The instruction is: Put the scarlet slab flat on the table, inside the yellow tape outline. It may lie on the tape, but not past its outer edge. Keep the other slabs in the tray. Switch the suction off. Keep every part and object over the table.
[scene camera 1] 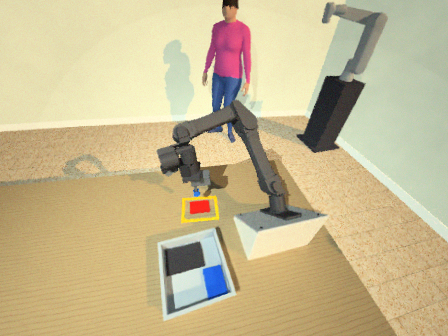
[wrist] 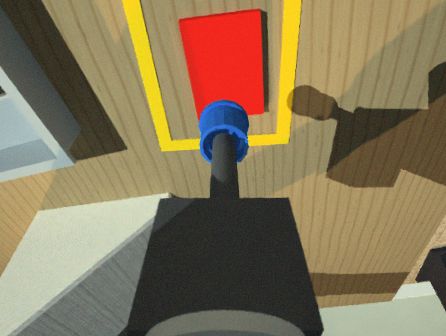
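Pixels of known places: hand, its tool point: [scene camera 1: 197, 194] [wrist: 223, 122]; arm's base, origin of its link: [scene camera 1: 278, 213].
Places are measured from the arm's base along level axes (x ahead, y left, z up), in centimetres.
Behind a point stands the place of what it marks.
The scarlet slab [scene camera 1: 199, 206] {z -10.5, x 28.8, y -19.5 cm} [wrist: 225, 60] {z -10.5, x 29.8, y -19.9 cm} lies flat on the table, inside the yellow tape outline [scene camera 1: 183, 210] {z -11.3, x 36.4, y -19.8 cm} [wrist: 290, 75] {z -11.3, x 26.8, y -25.2 cm}, with bare wood between it and the tape on the sides that show. My gripper, a blue suction cup [scene camera 1: 196, 193] [wrist: 224, 131], is open and holds nothing. It hangs above the table, apart from the slab; in the wrist view it covers a little of the slab's near edge and of the tape. The tray [scene camera 1: 161, 280] {z -6.4, x 47.5, y 9.3 cm} [wrist: 37, 75] {z -10.4, x 32.8, y -3.7 cm} holds a black slab [scene camera 1: 185, 258] {z -10.0, x 38.9, y 2.8 cm}, a blue slab [scene camera 1: 215, 281] {z -10.0, x 30.2, y 13.6 cm} and a white slab [scene camera 1: 189, 289] {z -11.1, x 39.3, y 13.1 cm}.
The arm's pale base block [scene camera 1: 280, 237] {z 2.7, x 6.1, y 10.3 cm} stands on the table [scene camera 1: 90, 240] {z -11.4, x 74.7, y -15.0 cm}, right of the tray. A person in a pink top [scene camera 1: 230, 47] stands on the floor beyond the table. A second grey arm [scene camera 1: 369, 42] stands on a black pedestal [scene camera 1: 332, 112] at the back right.
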